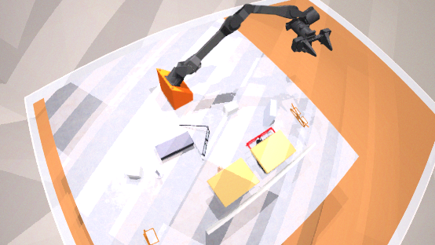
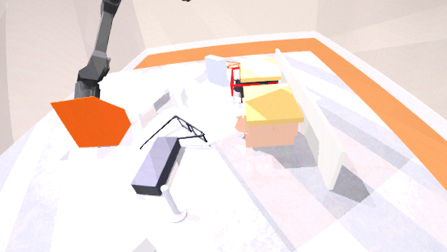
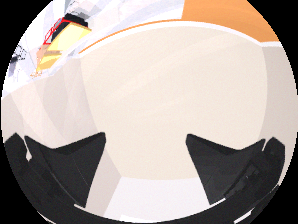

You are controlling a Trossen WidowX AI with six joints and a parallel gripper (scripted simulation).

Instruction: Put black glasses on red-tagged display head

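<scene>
Now: gripper tip 730 mm to the left of the white post, 380 mm above it and 110 mm past it. Also, from my gripper tip: display head: 350 mm below, 300 mm to the right, 100 mm ahead; pale see-through panel: 420 mm to the right, 350 mm below, 220 mm ahead; dark grey box: 600 mm to the right, 390 mm below, 170 mm behind.
</scene>
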